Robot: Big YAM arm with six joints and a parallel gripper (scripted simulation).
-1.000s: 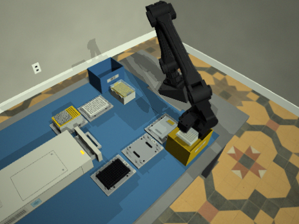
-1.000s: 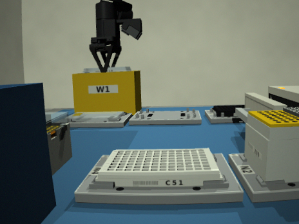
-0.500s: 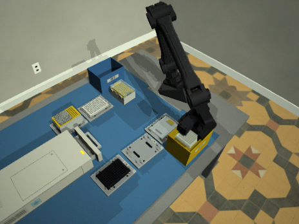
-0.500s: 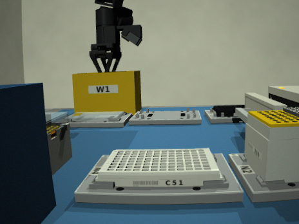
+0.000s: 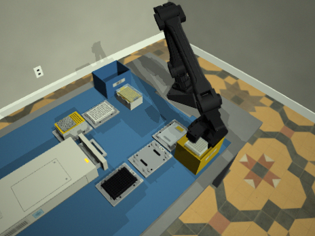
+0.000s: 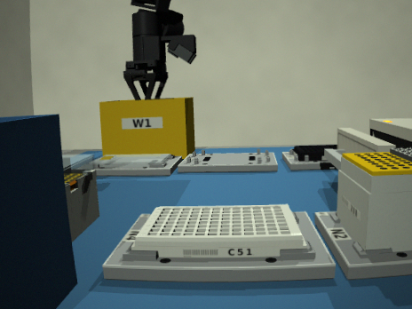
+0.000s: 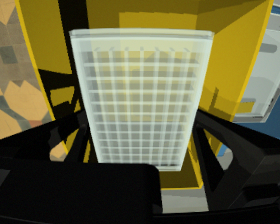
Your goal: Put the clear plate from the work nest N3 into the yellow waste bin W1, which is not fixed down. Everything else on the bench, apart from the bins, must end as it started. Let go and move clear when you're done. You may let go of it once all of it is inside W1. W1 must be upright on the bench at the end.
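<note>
Right now the clear plate is right at my hand. Round my hand: nest N3: 18 cm ahead, 13 cm to the right, 10 cm below; flat lid: 15 cm to the right, 9 cm below; yellow waste bin W1: 7 cm below.
</note>
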